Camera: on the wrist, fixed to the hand. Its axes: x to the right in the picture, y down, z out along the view.
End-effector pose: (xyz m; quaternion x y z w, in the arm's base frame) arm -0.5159 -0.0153 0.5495 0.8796 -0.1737 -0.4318 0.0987
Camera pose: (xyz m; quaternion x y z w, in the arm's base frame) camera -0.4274 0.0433 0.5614 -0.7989 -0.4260 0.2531 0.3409
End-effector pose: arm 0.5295 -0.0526 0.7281 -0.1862 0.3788 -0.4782 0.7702
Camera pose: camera 0.4327 -0.0959 0.7149 -0.2244 0.1480 -0.9416 0.2028
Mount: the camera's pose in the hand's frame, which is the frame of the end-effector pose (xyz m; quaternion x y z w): 0.0186 -0.0696 -0.0789 0.1508 0.1052 -0.6856 0.7043
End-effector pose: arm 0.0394 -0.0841 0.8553 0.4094 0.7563 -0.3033 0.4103
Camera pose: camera -0.0565 -0.0480 0.8855 0.1364 -0.8108 0.5659 0.0603
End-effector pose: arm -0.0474 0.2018 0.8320 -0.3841 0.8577 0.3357 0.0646
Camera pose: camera 0.0001 0.1076 0.8490 -0.8842 0.3982 0.0224 0.2434
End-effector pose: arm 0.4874 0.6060 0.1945 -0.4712 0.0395 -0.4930 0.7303
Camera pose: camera 0.4082 0.5358 0.2091 -0.1970 -0.2928 -0.9035 0.2433
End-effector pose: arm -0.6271 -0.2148 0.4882 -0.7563 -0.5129 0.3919 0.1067
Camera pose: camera -0.6168 -0.1484 0.5713 -0.2062 -0.8095 0.2007 0.5119
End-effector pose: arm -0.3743 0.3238 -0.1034 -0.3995 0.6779 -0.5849 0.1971
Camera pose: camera -0.4218 0.3598 -0.0147 0.6549 -0.1361 0.6913 0.2733
